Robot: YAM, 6 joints.
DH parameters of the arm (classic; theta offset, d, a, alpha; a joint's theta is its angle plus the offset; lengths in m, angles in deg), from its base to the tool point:
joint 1: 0 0.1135 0.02 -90
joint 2: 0 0 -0.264 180
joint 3: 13.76 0 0.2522 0
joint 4: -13.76 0 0.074 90
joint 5: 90 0 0 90
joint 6: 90 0.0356 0 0
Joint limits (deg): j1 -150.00..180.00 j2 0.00..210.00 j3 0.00..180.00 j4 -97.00..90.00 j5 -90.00..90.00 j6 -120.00..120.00
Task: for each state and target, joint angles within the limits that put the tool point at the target. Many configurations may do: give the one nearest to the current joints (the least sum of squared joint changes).
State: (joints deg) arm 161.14 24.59 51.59 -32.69 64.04 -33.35
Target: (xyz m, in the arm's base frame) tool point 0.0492 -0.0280 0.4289
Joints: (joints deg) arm 122.83 10.16 63.37 -31.22 47.31 -33.35
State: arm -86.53 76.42 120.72 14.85 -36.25 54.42
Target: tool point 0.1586 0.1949 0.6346
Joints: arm -123.56 42.13 129.36 18.00 -43.27 54.42
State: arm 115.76 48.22 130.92 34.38 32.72 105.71
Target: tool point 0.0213 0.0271 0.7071
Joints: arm 99.41 74.03 133.05 30.24 45.62 105.71
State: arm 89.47 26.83 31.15 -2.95 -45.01 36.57
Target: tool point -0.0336 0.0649 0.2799
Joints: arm 95.38 4.86 22.71 -10.83 -50.24 36.57
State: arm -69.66 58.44 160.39 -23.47 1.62 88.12
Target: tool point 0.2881 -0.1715 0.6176
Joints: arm -31.00 105.56 147.15 -18.88 -2.23 88.12
